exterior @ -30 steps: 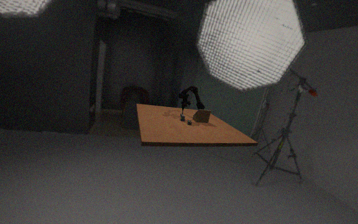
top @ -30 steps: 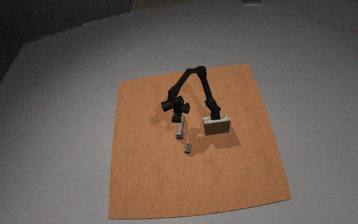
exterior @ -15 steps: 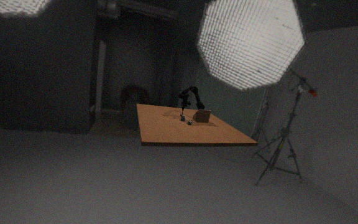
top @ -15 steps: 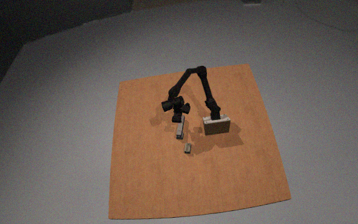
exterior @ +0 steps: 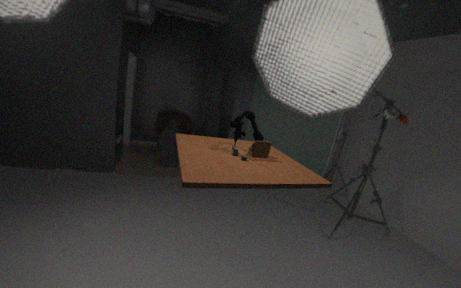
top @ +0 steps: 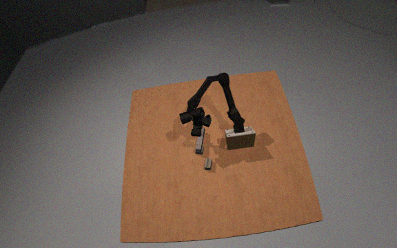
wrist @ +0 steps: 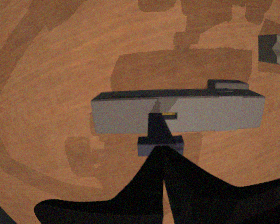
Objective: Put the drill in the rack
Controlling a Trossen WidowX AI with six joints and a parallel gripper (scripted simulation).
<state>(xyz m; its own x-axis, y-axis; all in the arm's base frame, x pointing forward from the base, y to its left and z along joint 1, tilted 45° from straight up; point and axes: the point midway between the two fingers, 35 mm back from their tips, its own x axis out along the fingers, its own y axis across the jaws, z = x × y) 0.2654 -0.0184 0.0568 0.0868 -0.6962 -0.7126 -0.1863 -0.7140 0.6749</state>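
My gripper tip is 70 mm to the right of the drill, 60 mm above it and 10 mm short of it. Also, from my gripper tip: grey rack 220 mm to the left, 90 mm below, 40 mm behind; holder block 70 mm below, 40 mm to the left.
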